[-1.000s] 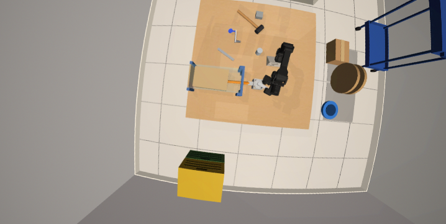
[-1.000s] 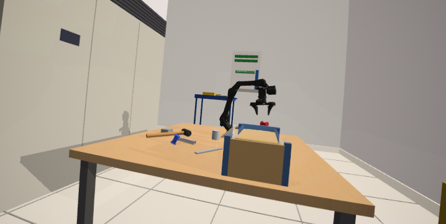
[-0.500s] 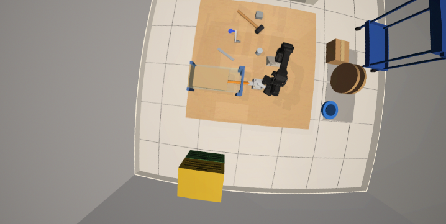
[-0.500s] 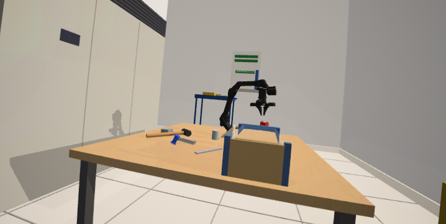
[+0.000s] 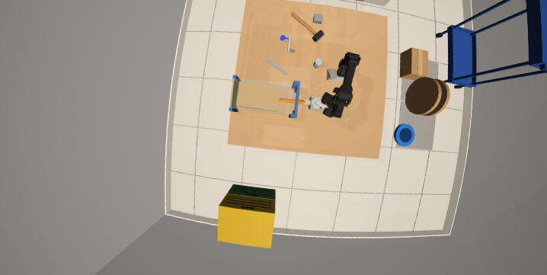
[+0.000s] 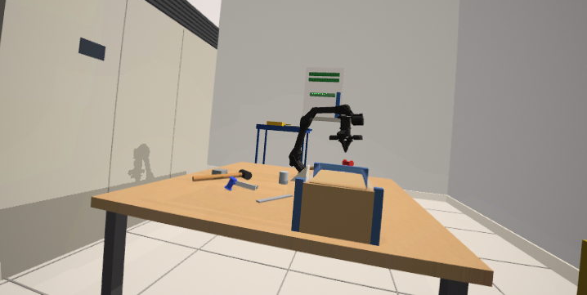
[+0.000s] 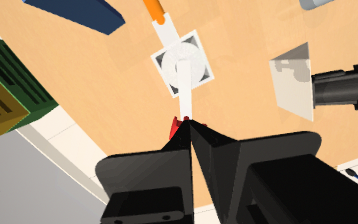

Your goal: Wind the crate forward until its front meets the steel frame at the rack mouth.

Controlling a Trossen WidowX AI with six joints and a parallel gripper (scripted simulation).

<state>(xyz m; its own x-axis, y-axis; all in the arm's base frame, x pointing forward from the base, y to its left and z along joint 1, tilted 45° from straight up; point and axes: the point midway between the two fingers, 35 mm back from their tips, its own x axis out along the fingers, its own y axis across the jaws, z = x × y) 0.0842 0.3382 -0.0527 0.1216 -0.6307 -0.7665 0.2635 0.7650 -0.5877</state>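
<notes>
The red grip is 5 cm behind my gripper tip, 1 cm to the left of it and 8 cm below it. From my gripper tip the other things lie so: blue steel frame 21 cm ahead, 11 cm below; then hand winch 3 cm ahead, 2 cm to the right, 18 cm below; then red-knobbed crank handle 1 cm behind, 11 cm below.
</notes>
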